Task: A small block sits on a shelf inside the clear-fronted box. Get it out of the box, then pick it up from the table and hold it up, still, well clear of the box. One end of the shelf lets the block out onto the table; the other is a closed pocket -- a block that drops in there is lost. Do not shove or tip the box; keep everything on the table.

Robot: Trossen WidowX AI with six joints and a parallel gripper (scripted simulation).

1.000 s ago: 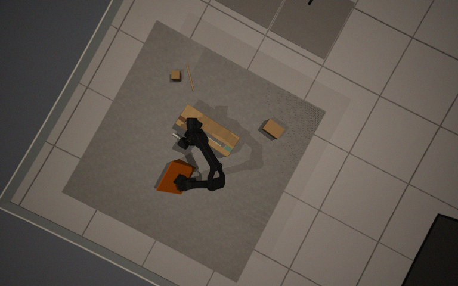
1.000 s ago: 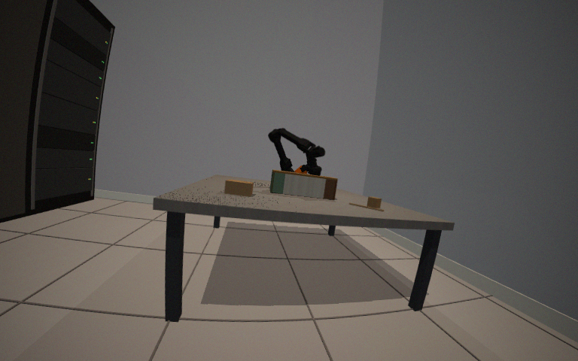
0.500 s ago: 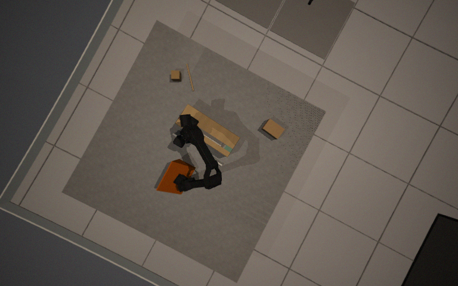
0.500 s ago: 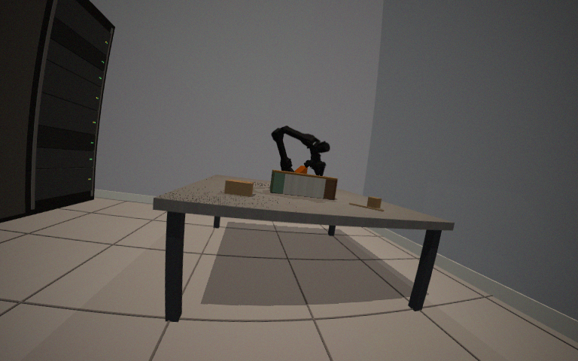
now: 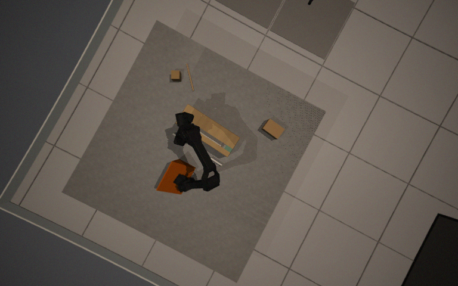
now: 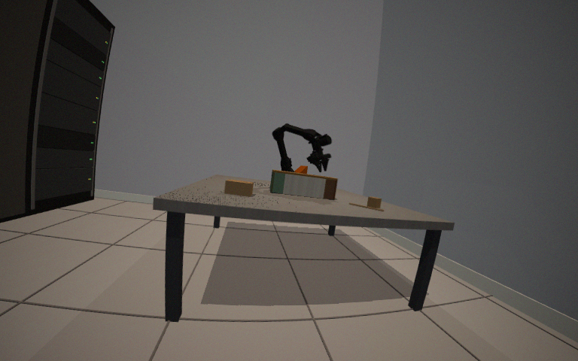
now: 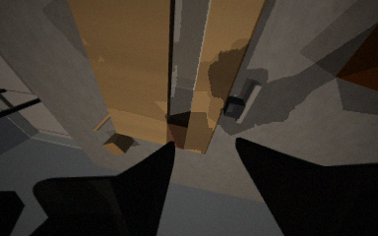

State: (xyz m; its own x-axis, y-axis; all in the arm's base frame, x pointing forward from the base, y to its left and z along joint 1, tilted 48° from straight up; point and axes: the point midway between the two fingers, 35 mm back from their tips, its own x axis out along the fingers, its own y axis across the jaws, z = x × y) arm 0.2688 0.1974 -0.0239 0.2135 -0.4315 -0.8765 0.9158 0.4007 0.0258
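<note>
The small dark block lies 14 cm below my gripper tip, 6 cm behind it and 3 cm to the left of it. From my gripper tip the other things lie so: thin wooden stick: 29 cm ahead, 19 cm to the left, 15 cm below; clear-fronted box: 13 cm to the right, 10 cm below, 3 cm ahead; small tan cube: 26 cm to the left, 24 cm ahead, 13 cm below.
</note>
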